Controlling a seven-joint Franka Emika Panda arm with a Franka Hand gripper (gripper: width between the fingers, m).
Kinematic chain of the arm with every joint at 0, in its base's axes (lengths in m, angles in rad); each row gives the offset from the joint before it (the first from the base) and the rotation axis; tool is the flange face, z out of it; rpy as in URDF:
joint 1: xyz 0 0 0.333 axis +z
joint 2: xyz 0 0 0 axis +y
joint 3: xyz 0 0 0.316 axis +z
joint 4: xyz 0.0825 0 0 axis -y
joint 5: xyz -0.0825 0 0.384 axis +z
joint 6: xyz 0 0 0 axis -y
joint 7: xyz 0.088 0 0 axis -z
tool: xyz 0 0 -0.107 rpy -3.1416 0 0
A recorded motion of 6 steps. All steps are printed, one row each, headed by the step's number.
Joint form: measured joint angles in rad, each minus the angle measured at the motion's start. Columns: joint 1, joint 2, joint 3, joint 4, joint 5, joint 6, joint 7.
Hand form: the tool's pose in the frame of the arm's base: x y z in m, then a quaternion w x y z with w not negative. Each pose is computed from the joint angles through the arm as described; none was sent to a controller.
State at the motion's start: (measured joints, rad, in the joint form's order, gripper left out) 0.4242 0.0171 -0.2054 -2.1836 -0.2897 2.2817 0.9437
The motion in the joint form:
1: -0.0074 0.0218 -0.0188 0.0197 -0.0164 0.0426 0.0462
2: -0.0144 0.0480 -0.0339 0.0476 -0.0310 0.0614 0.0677
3: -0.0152 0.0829 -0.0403 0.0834 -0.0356 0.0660 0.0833
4: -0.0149 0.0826 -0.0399 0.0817 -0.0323 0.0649 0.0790
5: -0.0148 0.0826 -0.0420 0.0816 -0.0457 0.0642 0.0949
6: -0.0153 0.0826 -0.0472 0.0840 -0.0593 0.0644 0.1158
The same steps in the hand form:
1: 0.5447 0.1014 0.3910 0.06749 0.94653 -0.29272 0.11766
2: 0.5568 0.0922 0.3916 0.06857 0.94028 -0.30683 0.13051
3: 0.5684 0.0910 0.3894 0.07135 0.93655 -0.31491 0.13644
4: 0.5678 0.0913 0.3886 0.07118 0.93724 -0.31368 0.13459
5: 0.5680 0.0899 0.3886 0.07480 0.93516 -0.31774 0.13758
6: 0.5692 0.0867 0.3899 0.07757 0.93146 -0.32577 0.14224

